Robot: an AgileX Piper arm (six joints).
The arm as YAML. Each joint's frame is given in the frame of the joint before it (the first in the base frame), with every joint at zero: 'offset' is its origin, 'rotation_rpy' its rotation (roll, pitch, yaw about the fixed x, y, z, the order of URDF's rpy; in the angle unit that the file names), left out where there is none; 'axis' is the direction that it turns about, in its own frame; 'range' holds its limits. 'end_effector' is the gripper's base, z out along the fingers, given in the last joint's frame.
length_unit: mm
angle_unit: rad
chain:
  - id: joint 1
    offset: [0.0, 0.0, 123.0]
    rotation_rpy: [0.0, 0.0, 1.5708]
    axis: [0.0, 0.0, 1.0]
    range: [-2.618, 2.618]
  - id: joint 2
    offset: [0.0, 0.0, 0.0]
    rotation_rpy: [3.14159, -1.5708, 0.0]
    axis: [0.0, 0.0, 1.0]
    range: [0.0, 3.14]
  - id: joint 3
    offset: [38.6, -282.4, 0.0]
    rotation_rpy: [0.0, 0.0, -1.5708]
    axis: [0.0, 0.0, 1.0]
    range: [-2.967, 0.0]
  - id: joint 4
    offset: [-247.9, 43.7, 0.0]
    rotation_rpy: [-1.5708, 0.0, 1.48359]
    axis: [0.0, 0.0, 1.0]
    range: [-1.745, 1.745]
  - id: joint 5
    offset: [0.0, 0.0, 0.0]
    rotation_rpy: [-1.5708, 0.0, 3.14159]
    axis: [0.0, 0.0, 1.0]
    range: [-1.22, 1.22]
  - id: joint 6
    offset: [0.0, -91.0, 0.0]
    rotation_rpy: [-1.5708, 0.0, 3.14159]
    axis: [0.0, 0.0, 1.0]
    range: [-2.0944, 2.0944]
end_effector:
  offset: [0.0, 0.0, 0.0]
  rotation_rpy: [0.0, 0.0, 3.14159]
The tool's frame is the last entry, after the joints.
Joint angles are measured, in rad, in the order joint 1, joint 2, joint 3, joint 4, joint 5, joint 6. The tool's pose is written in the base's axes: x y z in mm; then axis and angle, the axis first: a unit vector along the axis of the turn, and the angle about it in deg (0 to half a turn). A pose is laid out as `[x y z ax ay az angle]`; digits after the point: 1 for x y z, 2 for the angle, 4 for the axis.
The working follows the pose.
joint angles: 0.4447, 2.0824, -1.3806, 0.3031, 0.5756, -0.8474
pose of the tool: [376.9 196.0 141.0 -0.5082 0.8587 0.0665 156.44]
Where each joint sits with the arm in this pose, in the base's axes (m; each line is computed from the numbers above, not from the rounded line before):
joint 1: 0.0000 0.0000 0.1230
joint 2: 0.0000 0.0000 0.1230
joint 3: 0.1552 0.0740 0.3503
joint 4: 0.3516 0.1675 0.2237
joint 5: 0.3516 0.1675 0.2237
joint 6: 0.3769 0.1960 0.1410
the tool: 0.3769 0.1960 0.1410

